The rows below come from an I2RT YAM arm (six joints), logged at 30 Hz.
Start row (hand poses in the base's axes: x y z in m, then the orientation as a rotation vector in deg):
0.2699, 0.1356, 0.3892, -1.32, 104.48, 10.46
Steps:
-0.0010, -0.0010, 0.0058, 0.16, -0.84, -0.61
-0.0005, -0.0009, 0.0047, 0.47, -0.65, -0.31
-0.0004, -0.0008, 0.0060, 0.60, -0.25, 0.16
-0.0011, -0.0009, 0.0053, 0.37, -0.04, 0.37
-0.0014, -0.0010, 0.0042, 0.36, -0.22, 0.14
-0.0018, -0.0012, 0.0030, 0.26, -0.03, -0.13
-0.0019, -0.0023, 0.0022, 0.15, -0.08, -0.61
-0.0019, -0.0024, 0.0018, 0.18, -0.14, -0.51
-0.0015, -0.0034, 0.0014, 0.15, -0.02, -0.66
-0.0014, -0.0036, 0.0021, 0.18, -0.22, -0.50
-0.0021, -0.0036, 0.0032, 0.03, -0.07, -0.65
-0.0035, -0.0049, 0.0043, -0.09, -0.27, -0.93
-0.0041, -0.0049, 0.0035, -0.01, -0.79, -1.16
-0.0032, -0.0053, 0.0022, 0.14, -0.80, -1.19
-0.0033, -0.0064, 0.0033, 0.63, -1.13, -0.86
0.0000, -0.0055, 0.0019, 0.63, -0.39, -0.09
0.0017, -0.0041, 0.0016, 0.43, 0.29, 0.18
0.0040, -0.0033, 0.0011, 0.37, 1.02, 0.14
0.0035, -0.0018, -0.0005, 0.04, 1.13, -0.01
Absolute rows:
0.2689, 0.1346, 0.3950, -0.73, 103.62, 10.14
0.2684, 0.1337, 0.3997, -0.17, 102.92, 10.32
0.2680, 0.1329, 0.4057, 0.09, 102.62, 10.97
0.2669, 0.1320, 0.4110, 0.02, 102.56, 11.57
0.2655, 0.1310, 0.4152, 0.13, 102.31, 11.99
0.2637, 0.1298, 0.4182, 0.43, 102.25, 12.13
0.2618, 0.1275, 0.4204, 1.07, 102.13, 11.82
0.2599, 0.1251, 0.4222, 1.64, 101.95, 11.61
0.2584, 0.1217, 0.4236, 2.33, 101.88, 11.27
0.2570, 0.1181, 0.4257, 2.88, 101.62, 11.07
0.2549, 0.1145, 0.4289, 3.47, 101.51, 10.63
0.2514, 0.1096, 0.4332, 4.20, 101.19, 9.88
0.2473, 0.1047, 0.4367, 5.14, 100.33, 9.04
0.2441, 0.0994, 0.4389, 6.21, 99.44, 8.31
0.2408, 0.0930, 0.4422, 7.31, 98.21, 8.26
0.2408, 0.0875, 0.4441, 7.82, 97.78, 8.75
0.2425, 0.0834, 0.4457, 8.01, 98.06, 9.24
0.2465, 0.0801, 0.4468, 8.27, 99.07, 9.62
0.2500, 0.0783, 0.4463, 8.43, 100.19, 9.59

